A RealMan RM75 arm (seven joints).
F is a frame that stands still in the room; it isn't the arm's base.
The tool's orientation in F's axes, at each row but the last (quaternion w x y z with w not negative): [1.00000 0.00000 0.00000 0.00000]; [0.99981 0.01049 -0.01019 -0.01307]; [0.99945 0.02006 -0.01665 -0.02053]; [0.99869 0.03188 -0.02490 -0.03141]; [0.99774 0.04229 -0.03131 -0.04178]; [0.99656 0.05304 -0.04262 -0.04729]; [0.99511 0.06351 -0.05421 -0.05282]
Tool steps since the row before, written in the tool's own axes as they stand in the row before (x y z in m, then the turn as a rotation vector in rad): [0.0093 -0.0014 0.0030 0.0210 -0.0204 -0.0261]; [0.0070 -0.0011 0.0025 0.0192 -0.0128 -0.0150]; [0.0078 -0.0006 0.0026 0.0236 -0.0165 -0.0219]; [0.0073 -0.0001 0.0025 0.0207 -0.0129 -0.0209]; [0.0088 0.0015 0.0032 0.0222 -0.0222 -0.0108]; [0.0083 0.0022 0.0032 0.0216 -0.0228 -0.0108]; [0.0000 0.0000 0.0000 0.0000 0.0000 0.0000]
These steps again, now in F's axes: [0.0093 -0.0014 0.0030 0.0210 -0.0204 -0.0261]; [0.0069 -0.0013 0.0026 0.0192 -0.0130 -0.0149]; [0.0077 -0.0010 0.0028 0.0236 -0.0166 -0.0218]; [0.0071 -0.0007 0.0028 0.0209 -0.0129 -0.0207]; [0.0087 0.0005 0.0038 0.0210 -0.0231 -0.0114]; [0.0081 0.0010 0.0041 0.0204 -0.0236 -0.0115]; [0.0000 0.0000 0.0000 0.0000 0.0000 0.0000]
